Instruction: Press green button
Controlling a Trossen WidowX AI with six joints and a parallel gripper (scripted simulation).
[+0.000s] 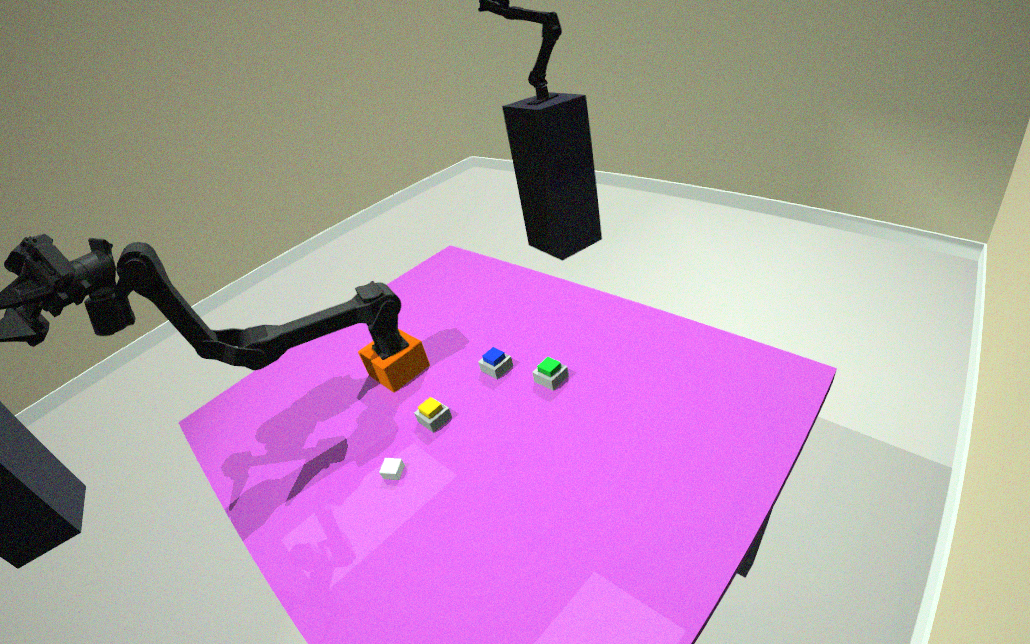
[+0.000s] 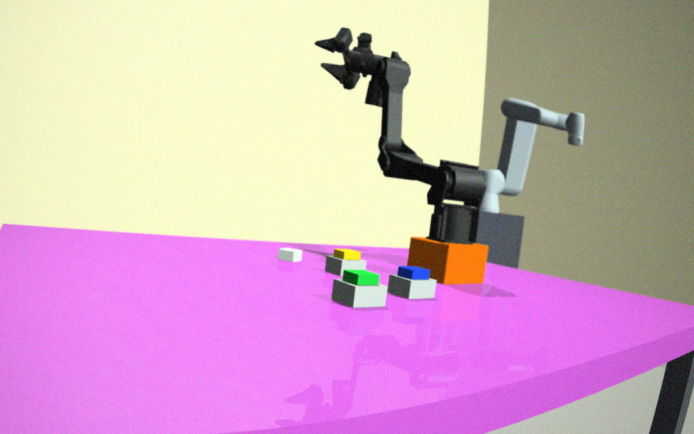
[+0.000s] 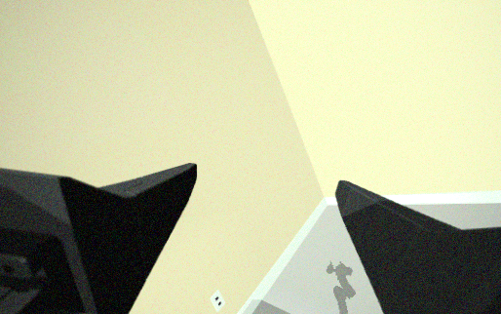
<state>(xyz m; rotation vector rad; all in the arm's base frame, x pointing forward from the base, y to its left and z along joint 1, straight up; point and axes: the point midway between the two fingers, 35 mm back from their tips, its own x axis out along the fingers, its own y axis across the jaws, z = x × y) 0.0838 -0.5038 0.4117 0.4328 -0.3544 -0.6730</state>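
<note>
The green button lies 150 mm ahead of my gripper tip, 730 mm to the left of it and 450 mm below it. The rest, counted from my gripper tip: yellow button: 80 mm ahead, 510 mm to the left, 450 mm below; blue button: 50 mm ahead, 680 mm to the left, 450 mm below; white block: 140 mm ahead, 390 mm to the left, 480 mm below.
</note>
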